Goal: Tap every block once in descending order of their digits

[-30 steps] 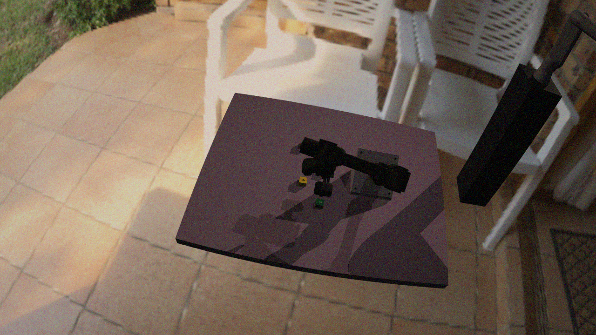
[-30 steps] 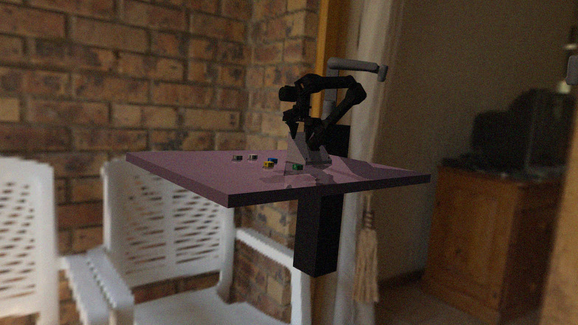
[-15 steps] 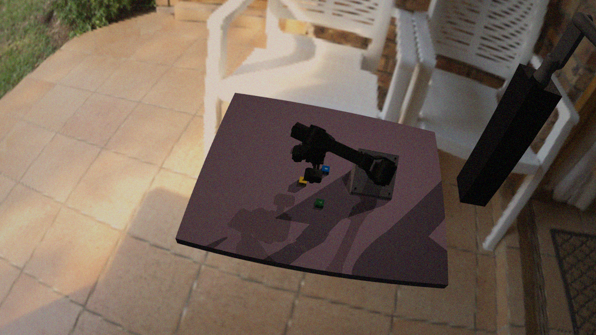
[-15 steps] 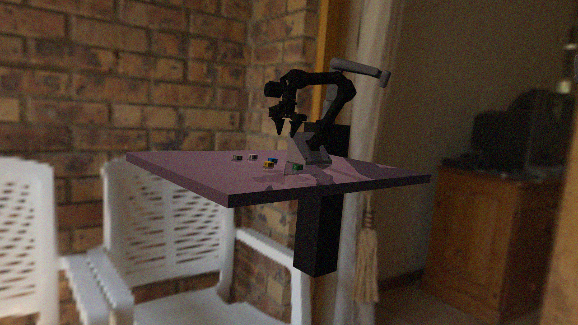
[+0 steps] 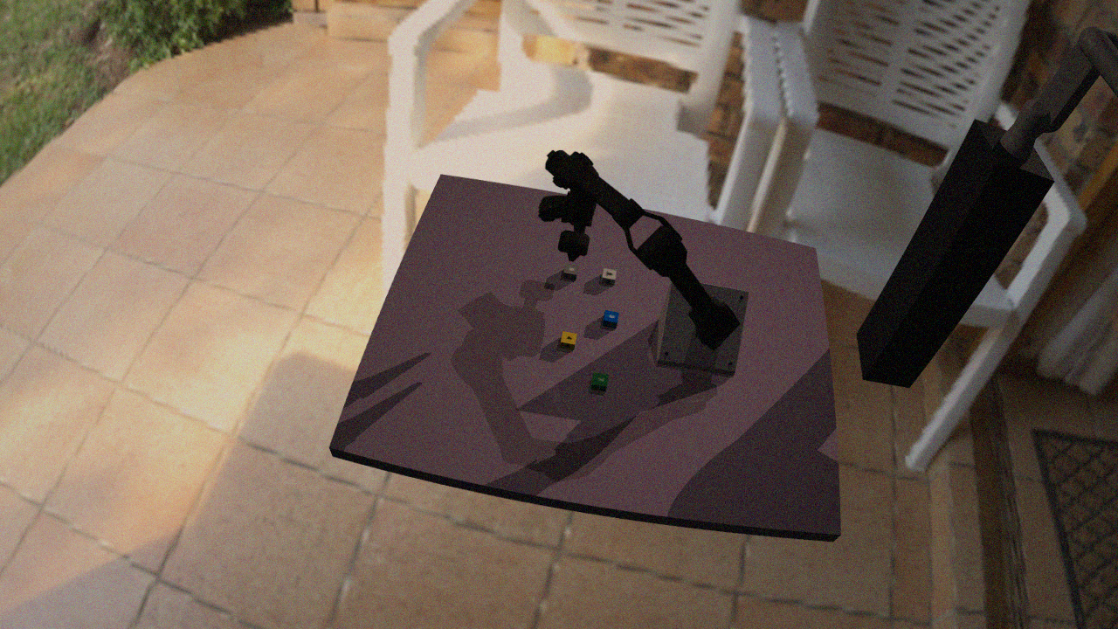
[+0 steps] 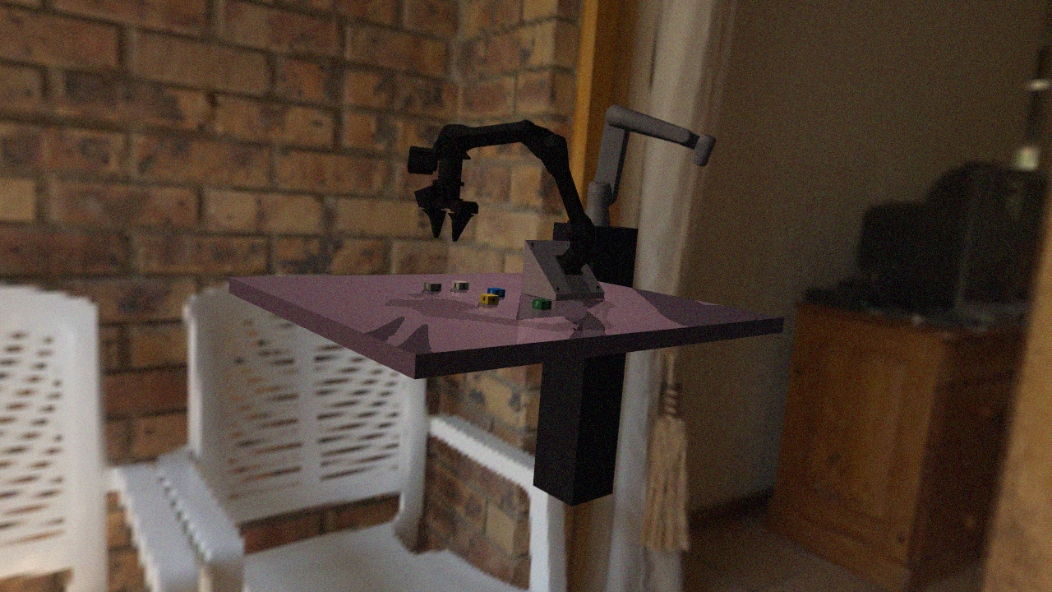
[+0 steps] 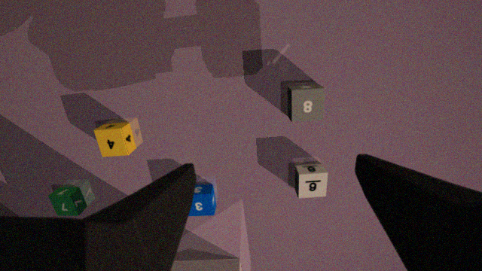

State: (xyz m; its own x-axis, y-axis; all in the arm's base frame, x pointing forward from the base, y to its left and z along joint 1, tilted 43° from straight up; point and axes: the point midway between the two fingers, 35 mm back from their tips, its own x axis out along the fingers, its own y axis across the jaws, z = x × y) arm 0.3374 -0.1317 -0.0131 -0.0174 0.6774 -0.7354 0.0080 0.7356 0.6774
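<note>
The grey block lies 12 cm below my gripper tip and 4 cm to the right of it. The rest, counted from my gripper tip: blue block (12 cm below, 11 cm behind, 8 cm to the left); then yellow block (16 cm to the left, 12 cm below, 2 cm behind); then white block (12 cm below, 9 cm behind, 5 cm to the right).
</note>
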